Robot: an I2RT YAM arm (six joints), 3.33 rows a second.
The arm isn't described. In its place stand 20 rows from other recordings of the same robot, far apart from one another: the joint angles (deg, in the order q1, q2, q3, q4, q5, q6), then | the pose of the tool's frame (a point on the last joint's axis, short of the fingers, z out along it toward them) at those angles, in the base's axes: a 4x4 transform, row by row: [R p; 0 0 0 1], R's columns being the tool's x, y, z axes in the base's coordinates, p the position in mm.
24.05, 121.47, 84.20, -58.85, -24.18, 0.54 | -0.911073 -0.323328 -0.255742 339.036; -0.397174 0.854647 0.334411 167.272; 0.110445 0.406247 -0.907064 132.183; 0 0 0 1
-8.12, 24.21, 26.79, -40.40, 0.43, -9.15 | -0.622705 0.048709 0.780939 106.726; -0.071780 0.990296 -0.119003 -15.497; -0.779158 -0.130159 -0.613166 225.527; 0 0 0 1
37.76, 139.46, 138.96, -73.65, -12.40, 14.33 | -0.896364 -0.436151 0.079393 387.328; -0.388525 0.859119 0.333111 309.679; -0.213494 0.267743 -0.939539 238.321; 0 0 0 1
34.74, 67.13, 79.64, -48.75, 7.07, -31.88 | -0.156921 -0.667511 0.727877 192.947; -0.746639 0.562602 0.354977 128.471; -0.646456 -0.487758 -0.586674 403.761; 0 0 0 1
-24.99, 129.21, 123.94, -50.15, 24.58, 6.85 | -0.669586 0.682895 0.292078 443.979; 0.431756 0.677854 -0.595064 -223.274; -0.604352 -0.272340 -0.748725 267.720; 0 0 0 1
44.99, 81.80, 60.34, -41.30, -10.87, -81.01 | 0.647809 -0.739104 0.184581 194.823; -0.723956 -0.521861 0.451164 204.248; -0.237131 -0.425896 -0.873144 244.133; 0 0 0 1
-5.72, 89.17, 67.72, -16.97, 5.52, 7.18 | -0.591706 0.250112 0.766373 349.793; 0.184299 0.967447 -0.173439 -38.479; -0.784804 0.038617 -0.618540 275.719; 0 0 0 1
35.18, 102.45, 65.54, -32.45, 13.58, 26.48 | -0.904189 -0.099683 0.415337 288.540; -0.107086 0.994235 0.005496 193.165; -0.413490 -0.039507 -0.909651 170.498; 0 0 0 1
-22.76, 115.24, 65.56, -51.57, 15.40, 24.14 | -0.692323 0.666645 -0.276176 287.475; 0.718035 0.674391 -0.172113 -130.859; 0.071512 -0.317462 -0.945571 98.082; 0 0 0 1
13.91, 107.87, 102.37, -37.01, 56.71, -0.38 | -0.658980 0.461815 0.593693 414.435; -0.166953 0.679820 -0.714123 71.982; -0.733397 -0.569712 -0.370887 337.800; 0 0 0 1
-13.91, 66.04, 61.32, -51.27, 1.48, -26.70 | -0.833114 -0.134316 0.536545 216.426; -0.256410 0.953319 -0.159489 -54.547; -0.490076 -0.270448 -0.828663 303.547; 0 0 0 1
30.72, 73.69, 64.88, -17.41, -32.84, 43.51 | -0.858907 -0.353104 0.370940 239.766; 0.162489 0.498991 0.851238 164.934; -0.485671 0.791408 -0.371211 342.736; 0 0 0 1
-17.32, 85.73, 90.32, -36.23, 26.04, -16.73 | -0.659305 0.453702 0.599559 310.372; -0.065322 0.759839 -0.646821 -113.159; -0.749033 -0.465617 -0.471329 400.584; 0 0 0 1
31.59, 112.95, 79.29, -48.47, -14.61, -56.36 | -0.020935 -0.999595 -0.019267 314.702; -0.958633 0.014598 0.284269 204.073; -0.283872 0.024421 -0.958551 163.323; 0 0 0 1
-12.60, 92.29, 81.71, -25.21, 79.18, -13.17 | -0.742210 0.666943 -0.065657 331.841; 0.122077 0.038218 -0.991785 -110.005; -0.658955 -0.744128 -0.109784 344.102; 0 0 0 1
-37.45, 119.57, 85.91, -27.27, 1.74, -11.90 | -0.806708 0.463107 0.367089 349.210; 0.358270 0.877278 -0.319416 -268.836; -0.469963 -0.126159 -0.873624 161.484; 0 0 0 1
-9.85, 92.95, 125.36, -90.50, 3.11, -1.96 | -0.842685 0.170350 0.510747 261.916; 0.111652 0.983296 -0.143745 -47.436; -0.526702 -0.064106 -0.847629 466.126; 0 0 0 1
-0.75, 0.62, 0.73, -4.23, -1.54, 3.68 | -0.072572 -0.009079 0.997322 110.205; 0.065116 0.997782 0.013821 -0.486; -0.995235 0.065945 -0.071820 168.955; 0 0 0 1
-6.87, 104.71, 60.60, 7.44, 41.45, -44.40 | -0.855176 0.025844 0.517693 379.880; -0.425180 0.536280 -0.729126 -69.505; -0.296473 -0.843644 -0.447625 181.271; 0 0 0 1
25.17, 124.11, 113.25, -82.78, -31.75, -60.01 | -0.164425 -0.947956 -0.272662 366.129; -0.891036 0.024172 0.453289 192.752; -0.423107 0.317484 -0.848637 240.786; 0 0 0 1
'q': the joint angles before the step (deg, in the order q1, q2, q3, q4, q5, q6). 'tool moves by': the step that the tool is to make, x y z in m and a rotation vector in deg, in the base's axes. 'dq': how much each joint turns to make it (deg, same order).
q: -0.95 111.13 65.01 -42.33 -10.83 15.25
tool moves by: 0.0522 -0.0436 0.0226 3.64 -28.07 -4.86
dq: -6.89 -0.04 2.08 25.54 -6.02 -0.30
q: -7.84 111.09 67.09 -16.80 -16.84 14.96
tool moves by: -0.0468 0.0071 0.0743 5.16 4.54 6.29
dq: -0.58 -13.77 1.75 -22.33 -7.01 -4.52
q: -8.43 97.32 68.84 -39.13 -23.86 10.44
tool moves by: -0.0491 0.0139 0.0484 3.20 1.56 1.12
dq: 0.99 -11.99 -1.04 -12.47 -2.79 1.07
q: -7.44 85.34 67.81 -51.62 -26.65 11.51
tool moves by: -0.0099 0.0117 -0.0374 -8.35 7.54 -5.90
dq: 3.52 0.22 -7.21 3.02 11.60 6.43
